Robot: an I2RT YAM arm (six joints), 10 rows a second.
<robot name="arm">
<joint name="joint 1" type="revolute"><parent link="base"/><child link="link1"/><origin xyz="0 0 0.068" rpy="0 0 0"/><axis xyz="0 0 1"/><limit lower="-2.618" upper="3.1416"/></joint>
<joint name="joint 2" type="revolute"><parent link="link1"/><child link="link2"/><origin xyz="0.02 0.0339 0.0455" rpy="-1.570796 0 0"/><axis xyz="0 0 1"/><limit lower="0" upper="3.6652"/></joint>
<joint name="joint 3" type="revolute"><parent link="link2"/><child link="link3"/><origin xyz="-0.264 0 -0.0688" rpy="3.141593 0 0"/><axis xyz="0 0 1"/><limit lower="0" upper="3.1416"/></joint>
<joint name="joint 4" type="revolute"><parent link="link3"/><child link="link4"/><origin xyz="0.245 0.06 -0.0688" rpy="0 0 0"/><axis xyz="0 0 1"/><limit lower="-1.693" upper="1.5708"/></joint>
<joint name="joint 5" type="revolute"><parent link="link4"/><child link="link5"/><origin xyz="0.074 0.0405 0.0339" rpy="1.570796 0 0"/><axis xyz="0 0 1"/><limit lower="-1.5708" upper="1.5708"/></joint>
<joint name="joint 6" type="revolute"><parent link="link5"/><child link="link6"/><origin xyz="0.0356 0 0.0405" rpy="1.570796 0 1.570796"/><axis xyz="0 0 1"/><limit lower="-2.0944" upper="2.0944"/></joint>
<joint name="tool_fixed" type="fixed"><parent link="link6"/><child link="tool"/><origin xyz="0 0 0" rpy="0 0 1.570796"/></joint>
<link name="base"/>
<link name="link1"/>
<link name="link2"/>
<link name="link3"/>
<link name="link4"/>
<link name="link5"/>
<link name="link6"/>
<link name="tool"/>
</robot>
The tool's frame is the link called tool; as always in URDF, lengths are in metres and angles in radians.
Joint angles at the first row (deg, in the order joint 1, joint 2, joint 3, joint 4, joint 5, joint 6):
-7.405, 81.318, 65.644, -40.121, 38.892, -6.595
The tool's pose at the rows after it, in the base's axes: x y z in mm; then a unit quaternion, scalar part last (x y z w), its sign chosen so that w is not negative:
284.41 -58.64 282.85 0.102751 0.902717 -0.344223 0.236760
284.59 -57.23 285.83 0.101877 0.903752 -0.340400 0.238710
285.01 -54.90 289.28 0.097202 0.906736 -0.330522 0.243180
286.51 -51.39 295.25 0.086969 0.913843 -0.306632 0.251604
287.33 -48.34 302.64 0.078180 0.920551 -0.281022 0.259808
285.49 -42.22 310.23 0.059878 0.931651 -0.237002 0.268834
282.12 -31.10 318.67 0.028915 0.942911 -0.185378 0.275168
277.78 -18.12 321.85 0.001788 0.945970 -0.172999 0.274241
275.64 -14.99 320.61 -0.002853 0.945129 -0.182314 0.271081
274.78 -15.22 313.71 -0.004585 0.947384 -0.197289 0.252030
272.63 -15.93 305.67 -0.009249 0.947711 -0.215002 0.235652
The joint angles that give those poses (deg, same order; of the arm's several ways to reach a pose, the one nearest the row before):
-7.295, 81.377, 65.994, -40.625, 38.273, -6.416
-7.049, 81.331, 66.664, -41.361, 37.913, -6.164
-6.694, 81.220, 67.400, -42.049, 36.751, -6.102
-6.268, 81.210, 68.874, -43.220, 33.793, -6.154
-5.979, 81.144, 70.627, -44.752, 30.646, -6.065
-5.391, 80.533, 72.142, -46.888, 25.297, -6.062
-3.919, 79.755, 73.803, -49.747, 19.264, -6.402
-1.421, 78.899, 74.029, -51.454, 18.381, -6.811
-0.618, 78.507, 73.466, -51.635, 19.726, -6.921
-0.443, 78.915, 72.606, -52.456, 21.579, -7.097
-0.352, 78.880, 70.990, -52.475, 23.602, -7.798

